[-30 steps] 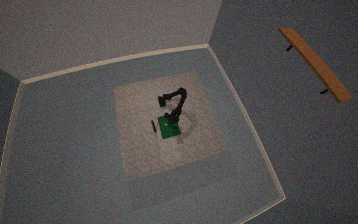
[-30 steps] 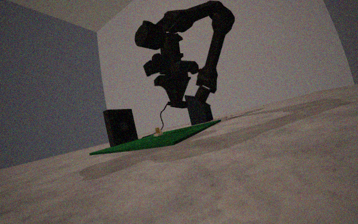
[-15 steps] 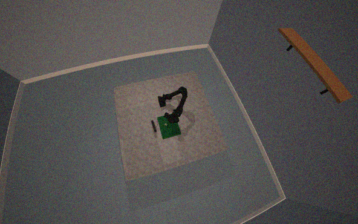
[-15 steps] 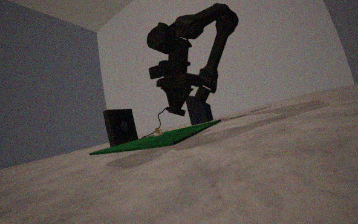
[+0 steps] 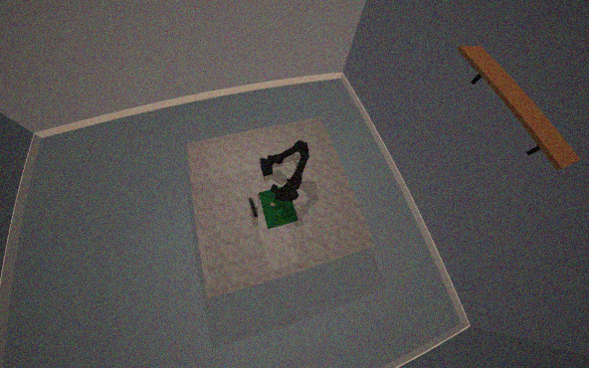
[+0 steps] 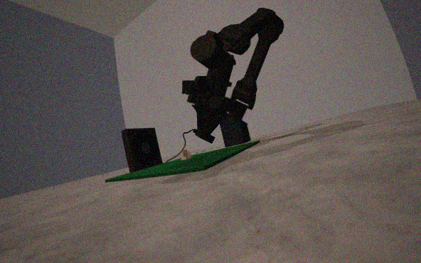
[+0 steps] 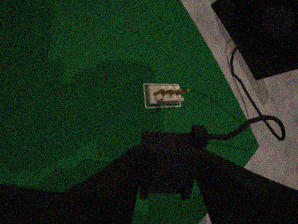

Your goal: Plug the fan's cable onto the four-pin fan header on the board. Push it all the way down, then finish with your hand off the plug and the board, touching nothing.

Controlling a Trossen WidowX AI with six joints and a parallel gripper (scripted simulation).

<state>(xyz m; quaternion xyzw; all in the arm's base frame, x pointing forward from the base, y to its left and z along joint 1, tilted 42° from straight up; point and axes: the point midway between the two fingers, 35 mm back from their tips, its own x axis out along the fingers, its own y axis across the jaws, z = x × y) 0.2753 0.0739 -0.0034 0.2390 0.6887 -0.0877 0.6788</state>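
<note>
My gripper tip is 50 mm above the four-pin fan header, 40 mm to the left of it and 30 mm short of it. From my gripper tip the other things lie so: fan plug 10 mm behind; then green board 60 mm below, 50 mm ahead; then black fan 190 mm to the right, 40 mm ahead, 10 mm above.
</note>
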